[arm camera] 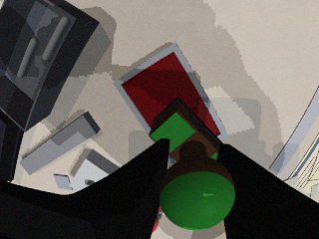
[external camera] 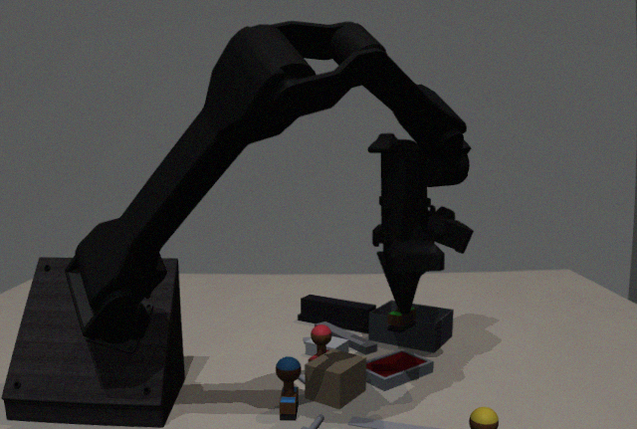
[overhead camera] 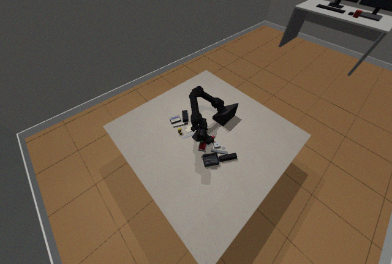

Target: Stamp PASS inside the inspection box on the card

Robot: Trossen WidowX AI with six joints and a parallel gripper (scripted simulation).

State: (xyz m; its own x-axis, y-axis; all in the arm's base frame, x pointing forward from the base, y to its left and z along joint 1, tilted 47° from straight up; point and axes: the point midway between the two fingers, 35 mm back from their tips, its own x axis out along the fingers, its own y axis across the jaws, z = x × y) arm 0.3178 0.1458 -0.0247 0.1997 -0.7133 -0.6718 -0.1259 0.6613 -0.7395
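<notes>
Right now my gripper tip is 1 cm past the red ink pad, 1 cm to the right of it and 9 cm above it. Round my gripper tip: tan block (8 cm behind, 6 cm to the right, 7 cm below); then green-knobbed stamp (right at my gripper tip); then grey ruler strip (1 cm ahead, 14 cm to the right, 9 cm below).
</notes>
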